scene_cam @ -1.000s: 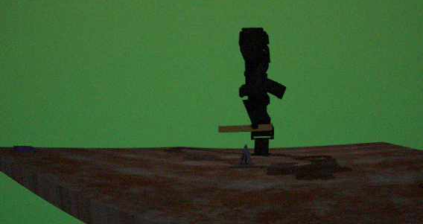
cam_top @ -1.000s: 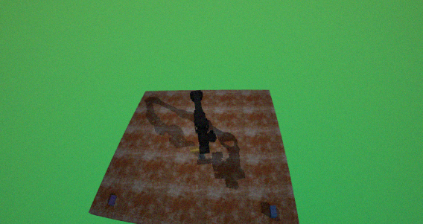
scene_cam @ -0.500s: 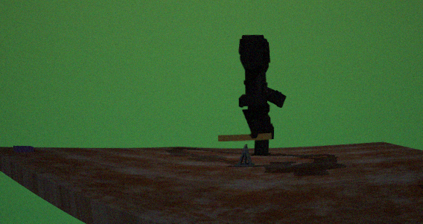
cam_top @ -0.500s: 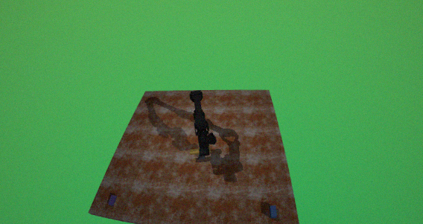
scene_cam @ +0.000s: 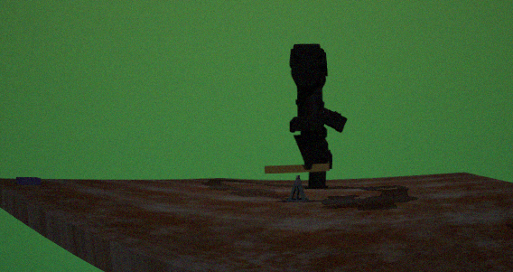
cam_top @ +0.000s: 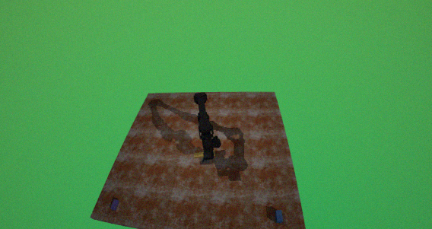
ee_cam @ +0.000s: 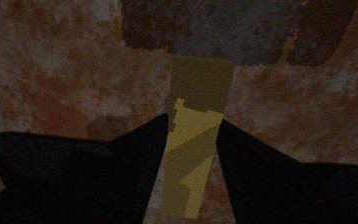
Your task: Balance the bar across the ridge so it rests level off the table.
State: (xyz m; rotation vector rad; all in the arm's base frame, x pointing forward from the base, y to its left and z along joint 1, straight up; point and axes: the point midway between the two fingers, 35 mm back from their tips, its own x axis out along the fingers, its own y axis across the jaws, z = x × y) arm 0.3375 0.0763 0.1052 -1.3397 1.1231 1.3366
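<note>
The yellow bar is 30 mm to the right of my gripper tip. Also, from my gripper tip: blue block (420 mm to the left, 400 mm ahead, 50 mm below); purple block (580 mm to the right, 400 mm ahead, 60 mm below).
</note>
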